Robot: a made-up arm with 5 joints. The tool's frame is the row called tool. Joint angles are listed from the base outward. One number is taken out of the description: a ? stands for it. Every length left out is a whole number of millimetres.
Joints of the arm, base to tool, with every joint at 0 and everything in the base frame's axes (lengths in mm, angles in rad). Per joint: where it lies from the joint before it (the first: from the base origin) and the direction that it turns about. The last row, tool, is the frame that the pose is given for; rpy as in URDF.
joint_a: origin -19 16 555 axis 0 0 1
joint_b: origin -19 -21 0 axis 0 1 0
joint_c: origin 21 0 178 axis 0 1 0
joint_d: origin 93 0 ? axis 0 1 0
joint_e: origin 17 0 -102 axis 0 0 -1
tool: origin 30 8 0 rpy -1.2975 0.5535 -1.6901
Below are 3 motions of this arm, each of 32 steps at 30 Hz.
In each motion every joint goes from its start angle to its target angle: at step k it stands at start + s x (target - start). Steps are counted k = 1, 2, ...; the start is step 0. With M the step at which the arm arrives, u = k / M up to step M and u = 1 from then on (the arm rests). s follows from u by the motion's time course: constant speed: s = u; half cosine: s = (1 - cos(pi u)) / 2; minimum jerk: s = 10 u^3 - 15 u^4 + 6 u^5.
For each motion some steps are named. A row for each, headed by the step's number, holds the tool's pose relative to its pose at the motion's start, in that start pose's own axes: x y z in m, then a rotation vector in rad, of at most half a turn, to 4 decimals.
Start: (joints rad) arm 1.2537 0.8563 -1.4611 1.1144 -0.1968
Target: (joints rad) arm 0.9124 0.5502 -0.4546 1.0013 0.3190
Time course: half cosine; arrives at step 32
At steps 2, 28, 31, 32:
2: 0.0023 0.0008 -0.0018 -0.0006 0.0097 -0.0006
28: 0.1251 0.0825 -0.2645 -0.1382 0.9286 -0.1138
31: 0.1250 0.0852 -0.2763 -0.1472 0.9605 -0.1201
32: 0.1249 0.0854 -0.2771 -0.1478 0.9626 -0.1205

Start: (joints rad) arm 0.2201 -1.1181 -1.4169 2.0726 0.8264
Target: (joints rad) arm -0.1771 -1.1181 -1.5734 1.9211 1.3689
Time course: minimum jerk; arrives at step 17
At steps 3, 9, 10, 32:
3: 0.0000 -0.0027 0.0008 0.0310 0.0253 -0.0007
9: -0.0003 -0.0379 0.0039 0.4112 0.3351 0.0097
10: -0.0007 -0.0454 0.0029 0.4895 0.3985 0.0168
32: -0.0032 -0.0681 -0.0043 0.7337 0.5950 0.0522

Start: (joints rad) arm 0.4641 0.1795 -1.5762 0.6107 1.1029
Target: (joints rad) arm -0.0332 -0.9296 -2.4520 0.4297 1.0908
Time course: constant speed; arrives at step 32
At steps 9, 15, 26, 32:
9: -0.1914 -0.1633 0.1231 0.3110 0.0280 0.5405
15: -0.2741 -0.3350 0.1601 0.5152 -0.0027 0.9023
26: -0.2977 -0.6870 0.0855 0.8497 -0.1670 1.5706
32: -0.2369 -0.8462 -0.0294 0.9901 -0.3183 1.9380

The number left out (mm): -325
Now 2 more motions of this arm.
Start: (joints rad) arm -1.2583 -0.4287 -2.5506 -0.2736 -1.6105
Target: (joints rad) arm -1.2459 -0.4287 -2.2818 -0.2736 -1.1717
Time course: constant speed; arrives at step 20
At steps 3, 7, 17, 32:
3: -0.0133 0.0078 -0.0032 0.0316 0.0686 0.0224
7: -0.0315 0.0174 -0.0073 0.0702 0.1619 0.0512
17: -0.0788 0.0376 -0.0170 0.1494 0.4033 0.1173
32: -0.0934 0.0426 -0.0198 0.1681 0.4777 0.1352

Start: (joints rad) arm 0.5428 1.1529 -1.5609 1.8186 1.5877
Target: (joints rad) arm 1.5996 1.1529 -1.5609 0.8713 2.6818
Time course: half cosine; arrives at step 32
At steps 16, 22, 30, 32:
16: -0.0054 -0.0399 -0.1501 0.3958 0.2945 0.5632
22: 0.0183 -0.0362 -0.2425 0.3941 0.4301 0.8883
30: 0.0491 -0.0178 -0.3114 0.2896 0.5030 1.0967
32: 0.0507 -0.0166 -0.3144 0.2831 0.5055 1.1048

